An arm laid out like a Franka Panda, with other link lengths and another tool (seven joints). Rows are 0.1 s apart.
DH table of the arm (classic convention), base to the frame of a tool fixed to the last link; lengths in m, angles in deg. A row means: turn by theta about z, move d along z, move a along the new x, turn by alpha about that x. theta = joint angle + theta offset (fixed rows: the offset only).
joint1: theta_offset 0; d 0.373; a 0; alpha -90
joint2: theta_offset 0; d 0; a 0; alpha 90
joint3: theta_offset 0; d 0.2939; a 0.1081; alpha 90
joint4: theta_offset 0; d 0; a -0.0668; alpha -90
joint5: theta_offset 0; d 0.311; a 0; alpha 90
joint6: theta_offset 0; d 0; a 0.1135; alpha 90
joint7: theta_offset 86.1; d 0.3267; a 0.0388; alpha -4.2
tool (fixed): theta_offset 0; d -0.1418; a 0; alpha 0
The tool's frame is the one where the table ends.
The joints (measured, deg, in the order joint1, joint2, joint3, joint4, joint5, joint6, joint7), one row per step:
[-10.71 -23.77 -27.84 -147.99 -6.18 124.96 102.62]
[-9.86 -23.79 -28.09 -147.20 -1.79 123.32 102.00]
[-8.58 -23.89 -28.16 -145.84 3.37 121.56 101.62]
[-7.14 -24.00 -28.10 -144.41 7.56 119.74 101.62]
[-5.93 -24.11 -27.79 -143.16 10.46 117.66 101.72]
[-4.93 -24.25 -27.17 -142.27 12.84 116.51 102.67]
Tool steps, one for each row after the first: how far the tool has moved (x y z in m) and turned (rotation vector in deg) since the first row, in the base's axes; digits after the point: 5 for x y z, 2 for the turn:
[0.00541 0.00970 0.00354 3.66 -1.08 -1.25]
[0.01617 0.02219 0.01211 7.65 -2.92 -2.47]
[0.02711 0.03531 0.02182 11.04 -4.33 -3.03]
[0.03502 0.04833 0.03038 13.71 -4.83 -2.77]
[0.04338 0.06112 0.03831 15.65 -5.35 -3.07]

